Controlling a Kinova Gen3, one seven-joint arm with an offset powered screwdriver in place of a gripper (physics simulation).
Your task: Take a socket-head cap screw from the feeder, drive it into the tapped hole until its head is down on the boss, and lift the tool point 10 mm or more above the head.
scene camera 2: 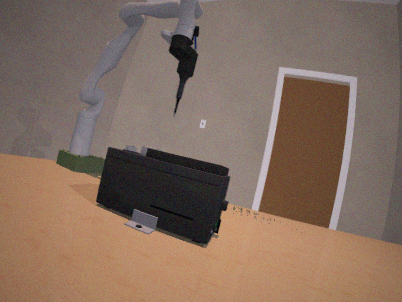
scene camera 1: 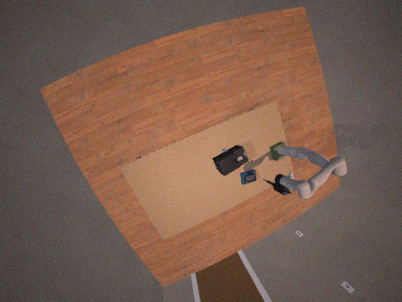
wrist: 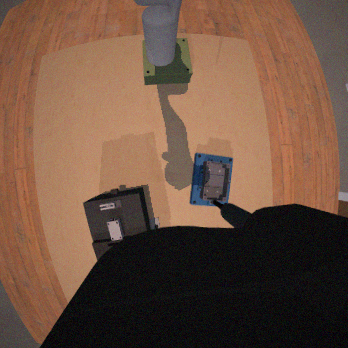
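My screwdriver [scene camera 1: 264,180] [scene camera 2: 174,115] [wrist: 215,201] points down and hangs high, with its tip well above the top of the black feeder box in the second scene view. In the wrist view the tip overlaps the near edge of the blue base plate [scene camera 1: 243,175] [wrist: 216,157]. A grey block [scene camera 1: 250,177] [wrist: 215,180] sits on that plate. The black feeder box [scene camera 1: 227,161] [scene camera 2: 160,195] [wrist: 100,220] stands beside it, with a small silver part [wrist: 115,230] on its top. The tapped hole is too small to make out. Whether a screw is on the tip cannot be told.
The arm's green base [scene camera 1: 275,152] [scene camera 2: 75,162] [wrist: 167,78] stands at one end of the light mat [scene camera 1: 170,200] [wrist: 75,125]. A small metal bracket [scene camera 2: 144,220] is at the foot of the feeder box. The arm's shadow falls between the green base and the blue plate.
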